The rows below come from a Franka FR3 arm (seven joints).
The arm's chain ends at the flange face. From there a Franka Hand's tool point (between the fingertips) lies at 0.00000 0.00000 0.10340 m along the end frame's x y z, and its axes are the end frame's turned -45 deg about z.
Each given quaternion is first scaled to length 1.
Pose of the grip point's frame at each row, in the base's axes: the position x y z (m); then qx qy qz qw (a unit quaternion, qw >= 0):
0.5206 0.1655 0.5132 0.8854 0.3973 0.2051 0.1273
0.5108 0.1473 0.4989 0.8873 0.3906 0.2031 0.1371
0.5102 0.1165 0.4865 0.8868 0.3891 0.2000 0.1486
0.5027 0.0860 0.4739 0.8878 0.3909 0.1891 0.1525
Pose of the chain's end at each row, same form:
0.4726 0.1720 0.6046 0.9700 0.0282 0.2382 0.0391
0.4625 0.1561 0.5899 0.9693 0.0213 0.2401 0.0489
0.4616 0.1277 0.5771 0.9682 0.0201 0.2417 0.0608
0.4557 0.0987 0.5651 0.9698 0.0214 0.2331 0.0685

